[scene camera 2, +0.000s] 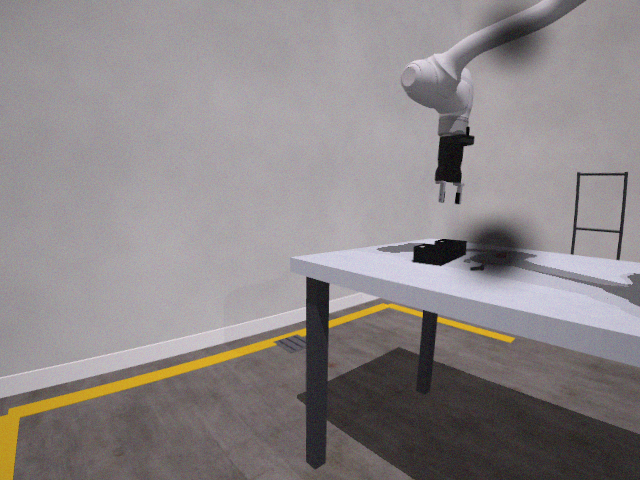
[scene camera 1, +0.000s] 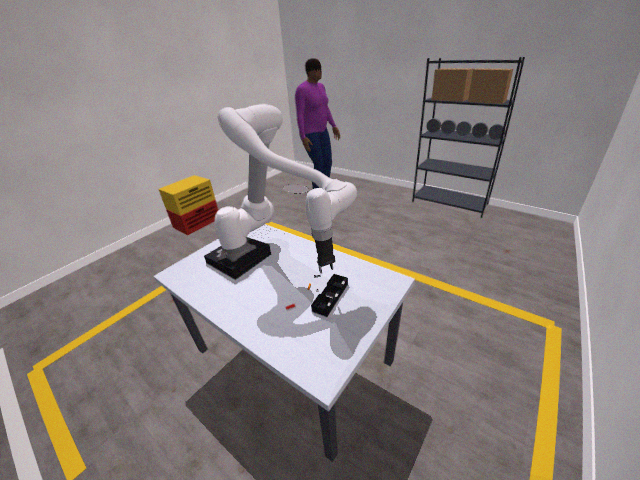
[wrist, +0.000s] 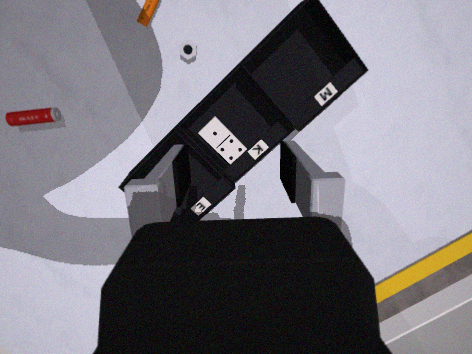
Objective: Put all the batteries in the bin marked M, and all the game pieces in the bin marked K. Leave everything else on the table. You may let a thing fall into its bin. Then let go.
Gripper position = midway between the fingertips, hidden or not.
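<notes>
The scene contains my gripper [scene camera 2: 449,203] [wrist: 234,161]. A black bin unit [scene camera 2: 444,251] [scene camera 1: 322,305] [wrist: 305,63] is present, as is a red battery [wrist: 36,116]. A white domino [wrist: 214,132] is present too; scene camera 2 misses the domino, hidden by the black bin unit.
</notes>
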